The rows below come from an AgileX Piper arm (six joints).
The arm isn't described. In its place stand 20 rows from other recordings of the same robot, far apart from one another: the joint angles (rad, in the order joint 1, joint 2, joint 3, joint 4, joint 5, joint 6), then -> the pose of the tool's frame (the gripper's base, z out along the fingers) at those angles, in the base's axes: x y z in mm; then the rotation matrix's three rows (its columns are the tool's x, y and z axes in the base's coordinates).
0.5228 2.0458 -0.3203 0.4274 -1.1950 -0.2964 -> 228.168 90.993 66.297; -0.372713 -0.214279 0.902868; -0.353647 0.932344 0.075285; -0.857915 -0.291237 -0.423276
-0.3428 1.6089 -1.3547 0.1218 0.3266 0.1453 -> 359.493 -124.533 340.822; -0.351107 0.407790 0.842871; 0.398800 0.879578 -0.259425; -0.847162 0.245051 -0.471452
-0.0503 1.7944 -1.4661 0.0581 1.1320 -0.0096 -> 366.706 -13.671 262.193; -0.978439 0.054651 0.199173; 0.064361 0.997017 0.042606; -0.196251 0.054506 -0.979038
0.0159 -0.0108 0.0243 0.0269 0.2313 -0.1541 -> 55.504 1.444 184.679; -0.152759 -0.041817 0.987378; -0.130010 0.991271 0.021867; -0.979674 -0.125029 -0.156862
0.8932 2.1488 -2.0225 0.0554 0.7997 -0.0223 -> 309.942 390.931 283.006; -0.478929 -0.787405 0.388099; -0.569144 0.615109 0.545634; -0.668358 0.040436 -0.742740
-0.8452 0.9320 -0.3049 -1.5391 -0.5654 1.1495 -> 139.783 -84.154 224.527; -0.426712 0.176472 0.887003; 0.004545 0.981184 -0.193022; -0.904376 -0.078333 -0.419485
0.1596 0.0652 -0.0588 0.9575 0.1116 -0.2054 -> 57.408 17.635 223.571; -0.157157 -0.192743 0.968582; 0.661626 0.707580 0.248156; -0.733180 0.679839 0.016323
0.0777 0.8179 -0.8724 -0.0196 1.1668 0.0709 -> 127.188 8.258 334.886; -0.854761 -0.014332 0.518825; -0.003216 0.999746 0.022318; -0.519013 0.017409 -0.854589
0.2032 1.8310 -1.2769 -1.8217 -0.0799 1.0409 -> 413.826 92.450 250.284; -0.136332 -0.513041 0.847468; -0.745129 0.616841 0.253556; -0.652838 -0.596905 -0.466376
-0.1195 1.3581 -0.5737 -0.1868 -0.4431 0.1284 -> 271.049 -25.248 239.649; -0.257585 0.031996 0.965726; -0.009942 0.999311 -0.035761; -0.966205 -0.018813 -0.257089
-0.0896 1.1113 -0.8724 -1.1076 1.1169 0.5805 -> 187.152 -90.277 334.923; -0.845838 0.441556 0.299311; -0.007305 0.551456 -0.834172; -0.533390 -0.707761 -0.463216
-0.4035 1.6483 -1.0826 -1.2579 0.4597 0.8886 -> 315.774 -176.581 257.040; -0.732041 0.453857 0.508065; -0.012241 0.736888 -0.675903; -0.681151 -0.501008 -0.533877
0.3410 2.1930 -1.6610 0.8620 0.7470 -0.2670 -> 431.706 203.001 176.867; -0.947802 -0.165796 0.272367; 0.051528 0.763321 0.643961; -0.314669 0.624382 -0.714934
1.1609 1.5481 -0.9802 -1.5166 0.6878 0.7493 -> 182.660 275.632 274.466; 0.189025 -0.495016 0.848074; -0.889831 0.278905 0.361127; -0.415296 -0.822904 -0.387760
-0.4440 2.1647 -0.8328 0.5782 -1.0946 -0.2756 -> 313.976 -198.297 87.123; -0.190162 0.805914 0.560662; 0.105051 0.584507 -0.804559; -0.976116 -0.094099 -0.195814
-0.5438 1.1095 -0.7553 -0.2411 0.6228 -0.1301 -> 176.780 -121.693 278.900; -0.811673 0.346142 0.470502; 0.118808 0.886496 -0.447224; -0.571901 -0.307101 -0.760670
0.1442 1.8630 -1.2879 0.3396 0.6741 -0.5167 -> 381.077 74.455 203.547; -0.813453 -0.440299 0.380041; -0.360157 0.894375 0.265291; -0.456707 0.078927 -0.886109
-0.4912 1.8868 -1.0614 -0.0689 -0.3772 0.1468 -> 362.452 -191.270 194.735; -0.273812 0.474872 0.836375; 0.240156 0.875820 -0.418646; -0.931318 0.086230 -0.353853
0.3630 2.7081 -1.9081 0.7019 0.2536 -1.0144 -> 491.931 202.620 -11.566; -0.554516 -0.657601 0.509974; -0.551159 0.749362 0.366988; -0.623487 -0.077575 -0.777976
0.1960 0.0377 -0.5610 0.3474 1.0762 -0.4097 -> -14.460 24.930 297.053; -0.298292 -0.537888 0.788479; -0.289950 0.838113 0.462055; -0.909368 -0.090792 -0.405963
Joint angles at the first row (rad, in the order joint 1, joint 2, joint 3, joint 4, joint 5, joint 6):
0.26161 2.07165 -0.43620 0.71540 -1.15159 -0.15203
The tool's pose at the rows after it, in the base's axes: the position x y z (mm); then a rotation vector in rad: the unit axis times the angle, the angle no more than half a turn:
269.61 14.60 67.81 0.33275 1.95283 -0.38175
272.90 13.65 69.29 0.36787 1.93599 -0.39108
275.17 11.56 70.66 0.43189 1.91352 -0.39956
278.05 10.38 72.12 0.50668 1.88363 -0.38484
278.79 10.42 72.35 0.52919 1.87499 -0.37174
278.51 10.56 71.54 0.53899 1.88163 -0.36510
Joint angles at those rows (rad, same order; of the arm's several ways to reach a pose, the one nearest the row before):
0.26161 2.07166 -0.45206 0.73318 -1.15162 -0.15086
0.26164 2.07164 -0.46819 0.76233 -1.15160 -0.14991
0.26163 2.07167 -0.48311 0.80624 -1.15241 -0.13372
0.26160 2.07164 -0.49912 0.83943 -1.15238 -0.09442
0.26161 2.07166 -0.50252 0.84276 -1.15130 -0.07489
0.26162 2.07166 -0.50251 0.84386 -1.14183 -0.06776

